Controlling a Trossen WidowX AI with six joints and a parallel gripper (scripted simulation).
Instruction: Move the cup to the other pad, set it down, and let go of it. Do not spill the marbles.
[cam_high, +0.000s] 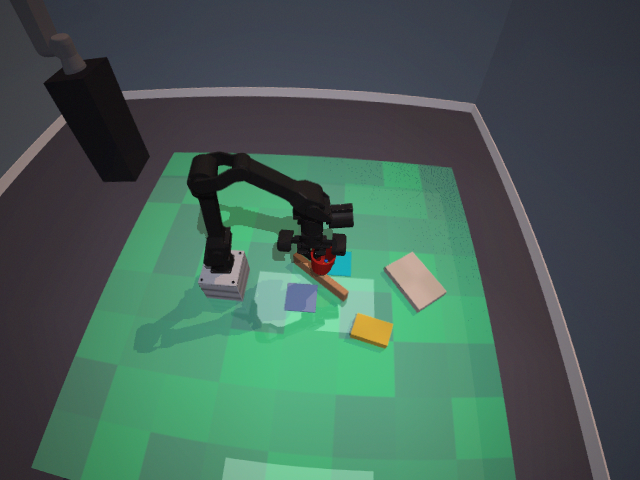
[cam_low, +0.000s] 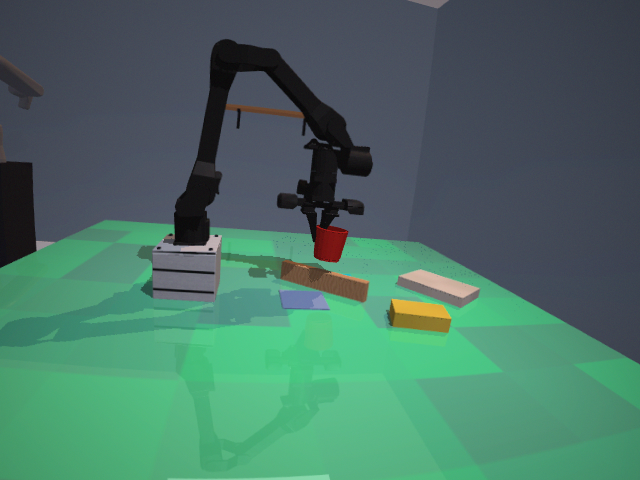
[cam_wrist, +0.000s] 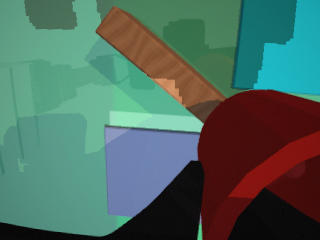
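The red marble lies 5 cm ahead of my gripper tip, 1 cm to the right of it and 2 cm below it. Also, from my gripper tip: lilac pad 3 cm behind, 7 cm to the right, 12 cm below; wooden block 2 cm ahead, 1 cm to the right, 10 cm below; red cup 3 cm ahead.
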